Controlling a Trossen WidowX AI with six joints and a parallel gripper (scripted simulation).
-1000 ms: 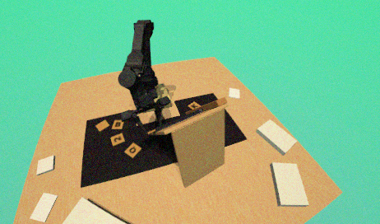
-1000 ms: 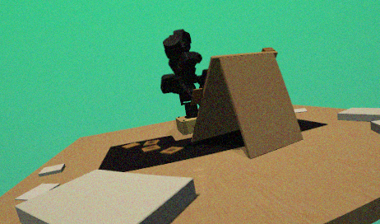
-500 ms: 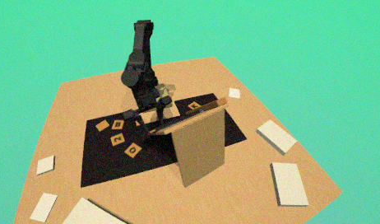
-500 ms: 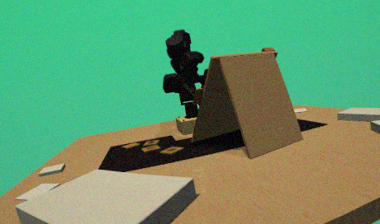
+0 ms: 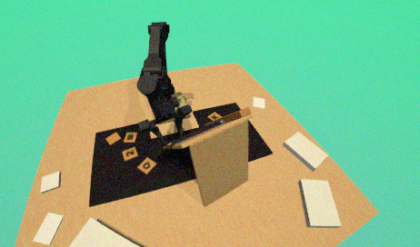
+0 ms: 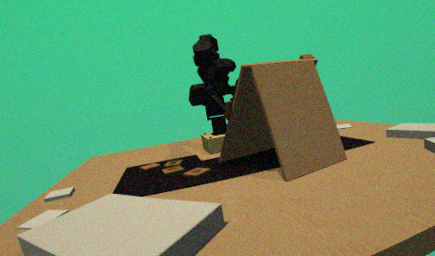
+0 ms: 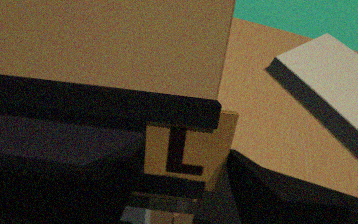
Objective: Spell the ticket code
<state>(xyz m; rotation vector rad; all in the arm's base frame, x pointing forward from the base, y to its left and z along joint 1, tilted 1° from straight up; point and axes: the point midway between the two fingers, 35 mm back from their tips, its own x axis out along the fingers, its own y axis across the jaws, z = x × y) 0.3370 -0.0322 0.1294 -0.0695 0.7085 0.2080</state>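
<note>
Right now my gripper tip is 70 mm past the white ticket, 50 mm to the right of it and 70 mm above it. The rest, counted from my gripper tip: black mat: 160 mm behind, 30 mm to the left, 160 mm below.
</note>
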